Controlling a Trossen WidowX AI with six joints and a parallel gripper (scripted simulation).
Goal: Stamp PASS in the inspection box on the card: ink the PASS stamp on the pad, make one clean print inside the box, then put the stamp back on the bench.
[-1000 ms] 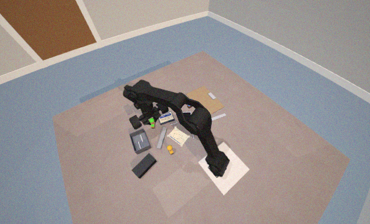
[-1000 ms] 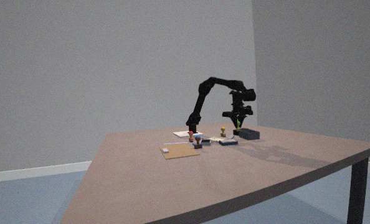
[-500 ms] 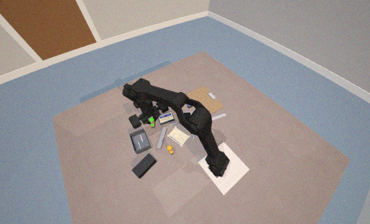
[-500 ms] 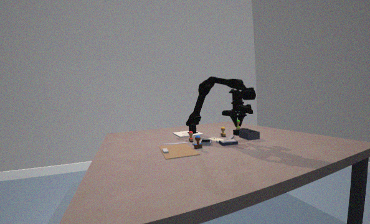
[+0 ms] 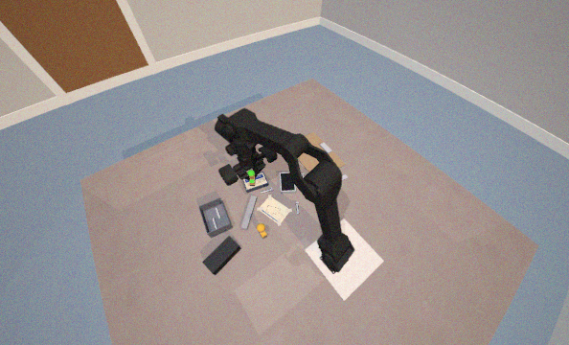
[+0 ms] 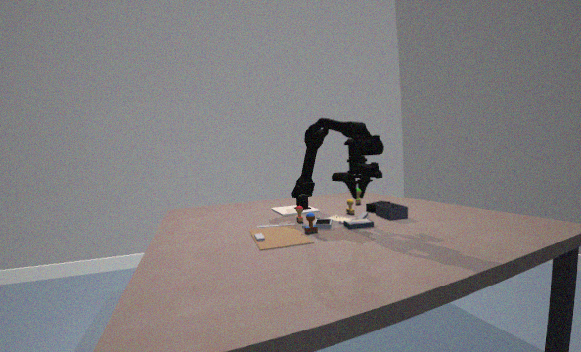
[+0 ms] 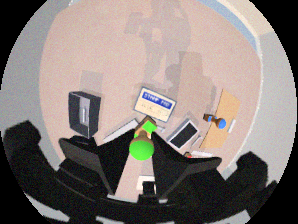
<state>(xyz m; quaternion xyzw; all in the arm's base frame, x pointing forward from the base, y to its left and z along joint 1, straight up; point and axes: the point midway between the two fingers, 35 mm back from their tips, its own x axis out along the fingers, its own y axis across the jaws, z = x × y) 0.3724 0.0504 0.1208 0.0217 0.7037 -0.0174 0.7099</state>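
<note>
Right now the dark ink pad is 12 cm to the right of my gripper tip, 9 cm below it and 6 cm behind it. From my gripper tip the other things lie so: grey bar (9 cm below, 7 cm to the left, 7 cm behind); blue-and-white box (8 cm below, 3 cm ahead, 2 cm to the right); green-knobbed stamp (right at my gripper tip).
</note>
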